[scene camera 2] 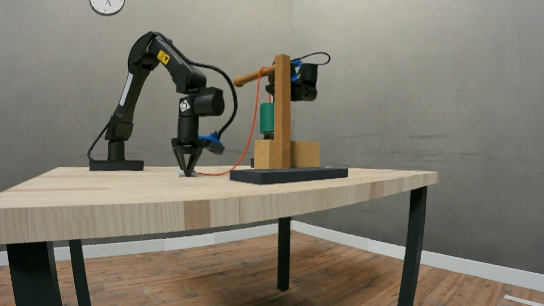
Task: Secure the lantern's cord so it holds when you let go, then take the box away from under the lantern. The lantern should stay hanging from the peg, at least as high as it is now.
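Frame: origin at the left arm's base, x ahead, y left, z up, level; centimetres.
Seen in the pictures: left gripper, between the fingertips: (266, 88); right gripper, between the fingertips: (186, 176); right arm's base, origin of its link: (116, 163).
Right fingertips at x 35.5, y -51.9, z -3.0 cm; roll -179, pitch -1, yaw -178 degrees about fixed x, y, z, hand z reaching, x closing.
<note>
A point is followed by its place in that frame.
The green lantern (267, 118) @(x 43.1, y -31.5, z 12.8 cm) hangs upright beside the post, over the tan box (306, 154) @(x 44.8, y -18.8, z 3.0 cm). A dark part shows under its green body; I cannot tell if it touches the box. The orange cord (256, 107) @(x 40.6, y -33.6, z 16.0 cm) runs over the wooden peg (253, 76) @(x 36.4, y -32.3, z 26.3 cm) and down to the table at the left. My left gripper (270, 91) @(x 40.7, y -30.4, z 22.0 cm) is beside the post, just above the lantern, and is shut on the cord there; its fingers are partly hidden. My right gripper (187, 173) @(x 35.5, y -51.9, z -3.0 cm) points down at the table top, shut on the cord's end, where a small whitish piece shows.
The wooden post (282, 112) @(x 49.7, y -31.3, z 13.7 cm) stands on a dark base (289, 175) @(x 59.2, y -36.3, z -1.5 cm) near the table's right part and hides the middle of the box. The wooden table (115, 195) @(x 65.0, y -72.5, z -3.2 cm) has its front edge toward the camera. The right arm's mount stands at the back left.
</note>
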